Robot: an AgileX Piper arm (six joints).
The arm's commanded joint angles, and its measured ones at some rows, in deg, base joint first. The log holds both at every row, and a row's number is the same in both.
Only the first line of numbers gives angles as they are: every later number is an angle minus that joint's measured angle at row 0.
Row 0, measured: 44.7 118.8 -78.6 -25.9 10.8 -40.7
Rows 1 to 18, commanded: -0.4 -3.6 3.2 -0.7 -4.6 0.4; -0.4 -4.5 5.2 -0.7 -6.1 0.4; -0.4 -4.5 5.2 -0.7 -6.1 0.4; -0.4 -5.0 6.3 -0.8 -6.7 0.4; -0.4 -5.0 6.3 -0.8 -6.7 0.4; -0.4 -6.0 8.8 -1.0 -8.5 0.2; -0.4 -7.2 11.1 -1.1 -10.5 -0.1; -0.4 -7.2 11.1 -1.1 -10.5 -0.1; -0.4 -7.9 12.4 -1.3 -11.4 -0.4; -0.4 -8.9 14.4 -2.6 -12.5 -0.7; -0.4 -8.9 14.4 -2.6 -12.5 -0.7; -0.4 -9.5 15.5 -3.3 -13.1 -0.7; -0.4 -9.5 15.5 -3.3 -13.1 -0.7; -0.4 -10.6 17.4 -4.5 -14.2 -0.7; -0.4 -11.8 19.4 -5.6 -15.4 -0.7; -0.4 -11.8 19.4 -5.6 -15.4 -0.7; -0.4 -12.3 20.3 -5.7 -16.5 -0.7; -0.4 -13.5 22.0 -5.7 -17.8 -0.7
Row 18, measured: 0.0 -10.7 20.5 -4.5 -12.6 -1.0
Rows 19 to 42, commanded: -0.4 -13.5 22.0 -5.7 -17.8 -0.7; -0.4 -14.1 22.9 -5.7 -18.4 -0.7; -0.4 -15.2 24.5 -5.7 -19.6 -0.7; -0.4 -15.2 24.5 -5.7 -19.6 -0.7; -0.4 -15.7 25.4 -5.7 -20.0 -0.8; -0.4 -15.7 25.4 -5.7 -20.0 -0.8; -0.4 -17.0 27.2 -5.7 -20.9 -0.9; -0.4 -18.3 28.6 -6.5 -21.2 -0.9; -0.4 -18.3 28.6 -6.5 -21.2 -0.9; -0.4 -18.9 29.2 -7.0 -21.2 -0.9; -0.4 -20.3 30.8 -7.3 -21.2 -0.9; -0.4 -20.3 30.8 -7.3 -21.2 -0.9; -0.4 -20.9 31.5 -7.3 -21.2 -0.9; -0.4 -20.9 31.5 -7.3 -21.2 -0.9; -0.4 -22.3 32.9 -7.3 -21.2 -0.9; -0.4 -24.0 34.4 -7.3 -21.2 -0.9; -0.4 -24.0 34.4 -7.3 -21.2 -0.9; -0.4 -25.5 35.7 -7.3 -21.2 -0.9; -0.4 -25.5 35.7 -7.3 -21.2 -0.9; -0.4 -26.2 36.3 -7.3 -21.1 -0.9; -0.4 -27.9 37.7 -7.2 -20.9 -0.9; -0.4 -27.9 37.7 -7.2 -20.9 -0.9; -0.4 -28.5 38.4 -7.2 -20.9 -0.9; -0.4 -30.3 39.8 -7.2 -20.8 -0.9
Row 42, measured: -0.2 -27.2 38.8 -6.4 -17.0 -0.8
